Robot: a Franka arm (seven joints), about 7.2 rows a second.
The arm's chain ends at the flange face. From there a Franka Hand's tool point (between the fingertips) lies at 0.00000 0.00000 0.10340 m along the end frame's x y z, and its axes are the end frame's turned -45 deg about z.
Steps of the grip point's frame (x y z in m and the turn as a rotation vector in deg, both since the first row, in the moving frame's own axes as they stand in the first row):
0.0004 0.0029 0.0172 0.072 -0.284 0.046
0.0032 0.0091 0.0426 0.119 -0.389 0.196
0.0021 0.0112 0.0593 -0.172 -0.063 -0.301
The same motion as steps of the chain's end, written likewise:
0.0028 0.0015 0.0172 -0.150 -0.252 0.046
0.0093 0.0038 0.0426 -0.191 -0.359 0.196
0.0093 0.0061 0.0593 -0.166 0.077 -0.301

